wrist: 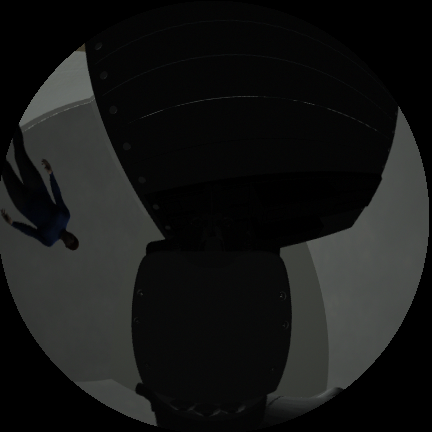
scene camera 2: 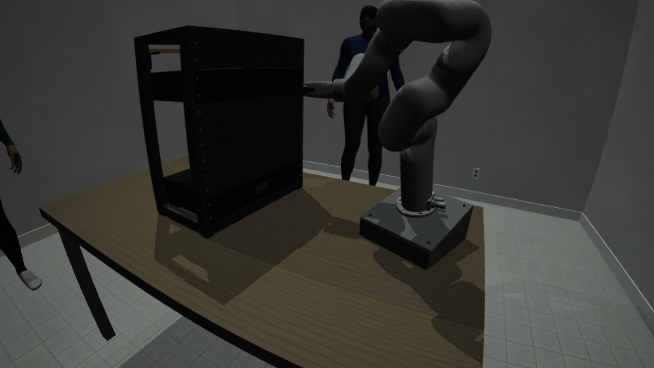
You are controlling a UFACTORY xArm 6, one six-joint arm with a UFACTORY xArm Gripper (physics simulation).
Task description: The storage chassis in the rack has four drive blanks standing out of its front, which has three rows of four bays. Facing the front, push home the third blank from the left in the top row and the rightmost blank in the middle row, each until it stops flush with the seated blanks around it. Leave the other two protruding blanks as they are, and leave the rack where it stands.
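Frame: origin at the arm's base, x right, y ahead, z up, level; centimetres.
Seen in the pictures: gripper, fingertip midpoint: [wrist: 212, 193] [scene camera 2: 292, 92]; arm's base, origin of the base link: [scene camera 2: 416, 205].
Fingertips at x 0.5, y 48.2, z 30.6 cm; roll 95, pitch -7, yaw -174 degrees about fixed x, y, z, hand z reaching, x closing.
Pixels of each thing's top centre, then the offset from my fingertips to it. "*": a spot on its surface instead. Level surfaces: height alone.
- black rack, middle of its top: [wrist: 270, 205] [scene camera 2: 227, 36] dz +19.4, dx -15.7, dy +15.6 cm
- wooden table, its level: dz -40.3 cm
- lower unit, surface spot: [scene camera 2: 260, 187] * dz -31.3, dx -16.1, dy +1.5 cm
The black rack [scene camera 2: 195, 150] [wrist: 250, 120] stands upright on the table. The dark storage chassis [scene camera 2: 250, 82] [wrist: 300, 195] sits in its upper part, below the top panel. Its front is nearly black in both views, so single blanks, and which ones stand out, cannot be told apart. My gripper [scene camera 2: 306, 89] [wrist: 212, 193] is shut and empty. In the scene view its fingertips are at the far side edge of the chassis front. In the wrist view they reach in front of the chassis, towards the left side; whether they touch a blank is hidden in the dark.
The wooden table [scene camera 2: 280, 280] carries the rack and the arm's base [scene camera 2: 425, 235]. A lower unit [scene camera 2: 260, 187] sits at the rack's bottom. A person in blue [scene camera 2: 362, 90] [wrist: 47, 215] stands behind the table; another person [scene camera 2: 10, 210] is partly visible at the left.
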